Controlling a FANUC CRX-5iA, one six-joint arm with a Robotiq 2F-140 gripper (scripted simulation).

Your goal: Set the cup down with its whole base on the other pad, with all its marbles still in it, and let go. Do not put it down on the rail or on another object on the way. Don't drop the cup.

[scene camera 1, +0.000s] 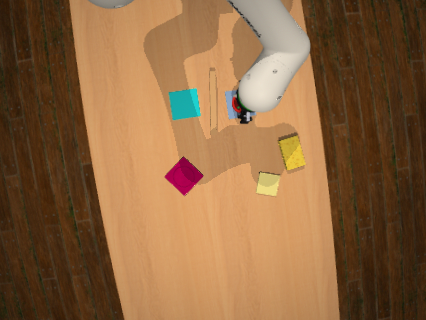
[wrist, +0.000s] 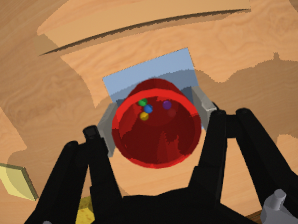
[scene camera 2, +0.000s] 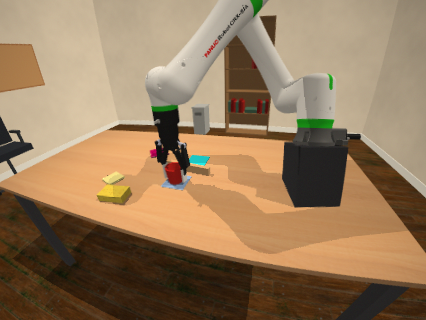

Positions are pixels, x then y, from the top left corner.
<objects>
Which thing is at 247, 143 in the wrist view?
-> The gripper.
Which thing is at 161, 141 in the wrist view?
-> A red cup.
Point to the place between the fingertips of the gripper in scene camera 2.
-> At 175, 178
</objects>
